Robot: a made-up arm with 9 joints. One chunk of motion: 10 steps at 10 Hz.
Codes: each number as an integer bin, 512 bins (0 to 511) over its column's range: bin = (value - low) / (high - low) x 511, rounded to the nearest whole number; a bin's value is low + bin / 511 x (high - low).
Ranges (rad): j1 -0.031..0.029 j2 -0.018..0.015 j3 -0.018..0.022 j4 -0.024..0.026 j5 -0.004..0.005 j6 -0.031..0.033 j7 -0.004..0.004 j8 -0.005..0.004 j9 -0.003..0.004
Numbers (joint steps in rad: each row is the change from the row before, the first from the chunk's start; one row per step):
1: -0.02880 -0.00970 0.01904 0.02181 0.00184 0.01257 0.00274 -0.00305 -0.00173
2: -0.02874 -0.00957 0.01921 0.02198 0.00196 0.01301 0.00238 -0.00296 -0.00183
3: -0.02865 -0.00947 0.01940 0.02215 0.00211 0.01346 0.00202 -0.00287 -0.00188
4: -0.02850 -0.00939 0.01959 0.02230 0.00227 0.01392 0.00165 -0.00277 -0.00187
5: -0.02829 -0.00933 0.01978 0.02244 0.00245 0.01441 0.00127 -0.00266 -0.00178
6: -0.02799 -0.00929 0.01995 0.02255 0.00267 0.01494 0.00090 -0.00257 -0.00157
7: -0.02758 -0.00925 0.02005 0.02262 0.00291 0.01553 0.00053 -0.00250 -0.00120
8: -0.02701 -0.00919 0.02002 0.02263 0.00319 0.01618 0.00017 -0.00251 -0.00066
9: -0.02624 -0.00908 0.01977 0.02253 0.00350 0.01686 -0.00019 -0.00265 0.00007
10: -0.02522 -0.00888 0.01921 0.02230 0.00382 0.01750 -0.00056 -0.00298 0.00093
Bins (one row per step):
1: 19 129 473 468 332 348 431 111 93
2: 19 131 475 470 338 351 408 116 85
3: 20 132 478 472 347 355 385 121 82
4: 21 133 480 473 356 359 361 127 82
5: 23 134 483 475 366 363 337 133 89
6: 26 135 485 476 379 367 313 138 104
7: 29 135 486 476 392 372 289 142 131
8: 34 136 486 477 408 377 266 141 171
9: 41 138 483 476 426 382 243 133 224
10: 49 141 475 473 444 387 220 115 287

